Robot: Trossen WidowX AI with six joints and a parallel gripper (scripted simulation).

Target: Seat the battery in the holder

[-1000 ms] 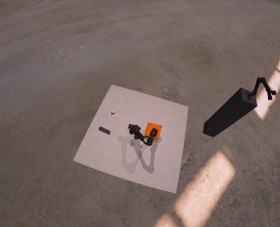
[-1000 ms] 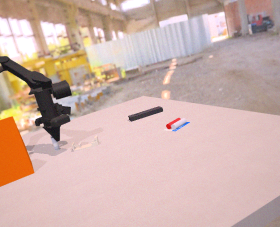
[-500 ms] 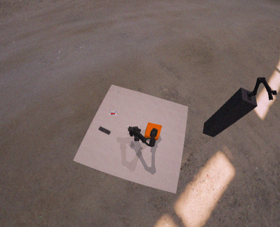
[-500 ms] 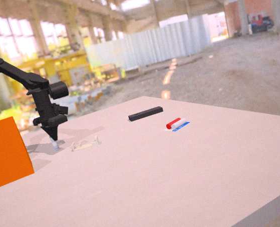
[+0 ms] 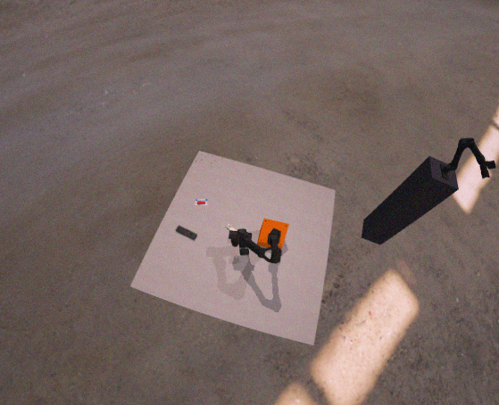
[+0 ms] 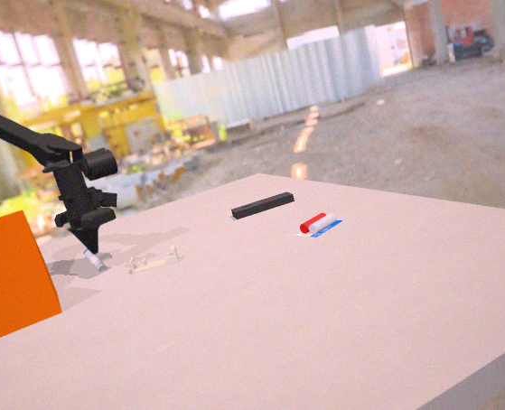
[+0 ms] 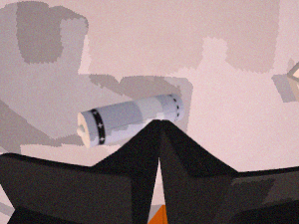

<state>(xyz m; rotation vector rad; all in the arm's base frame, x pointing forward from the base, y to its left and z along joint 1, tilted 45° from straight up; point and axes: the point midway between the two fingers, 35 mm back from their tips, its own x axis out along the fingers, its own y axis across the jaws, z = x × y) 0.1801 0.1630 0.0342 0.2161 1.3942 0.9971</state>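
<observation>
Right now my gripper tip is 1 cm past the battery, 1 cm to the right of it and 2 cm above it. Round my gripper tip: black bar (43 cm ahead, 5 cm to the left, 3 cm below).
</observation>
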